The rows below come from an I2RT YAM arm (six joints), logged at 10 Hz.
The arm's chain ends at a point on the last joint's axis. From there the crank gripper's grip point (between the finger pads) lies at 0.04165 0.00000 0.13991 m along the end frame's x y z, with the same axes.
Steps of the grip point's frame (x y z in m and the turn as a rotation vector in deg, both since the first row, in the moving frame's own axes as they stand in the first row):
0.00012 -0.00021 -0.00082 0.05 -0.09 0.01
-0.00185 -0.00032 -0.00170 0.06 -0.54 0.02
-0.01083 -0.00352 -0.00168 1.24 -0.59 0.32
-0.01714 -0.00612 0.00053 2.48 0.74 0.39
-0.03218 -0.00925 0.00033 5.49 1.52 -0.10
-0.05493 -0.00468 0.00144 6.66 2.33 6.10
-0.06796 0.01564 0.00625 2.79 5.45 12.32
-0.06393 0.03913 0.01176 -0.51 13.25 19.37
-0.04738 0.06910 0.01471 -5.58 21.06 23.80
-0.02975 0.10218 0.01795 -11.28 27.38 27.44
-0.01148 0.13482 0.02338 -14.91 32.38 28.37
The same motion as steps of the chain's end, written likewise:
0.00034 -0.00010 -0.00089 0.05 -0.09 0.01
-0.00053 -0.00019 -0.00209 0.06 -0.54 0.02
-0.00940 -0.00072 -0.00207 1.24 -0.59 0.32
-0.01896 -0.00037 0.00120 2.48 0.74 0.39
-0.03586 0.00416 0.00213 5.49 1.52 -0.10
-0.06119 0.00670 0.00393 6.66 2.33 6.10
-0.08072 0.01200 0.01075 2.79 5.45 12.32
-0.09173 0.01888 0.02488 -0.51 13.25 19.37
-0.08714 0.03011 0.03989 -5.58 21.06 23.80
-0.07574 0.04504 0.05606 -11.28 27.38 27.44
-0.06278 0.06795 0.07274 -14.91 32.38 28.37

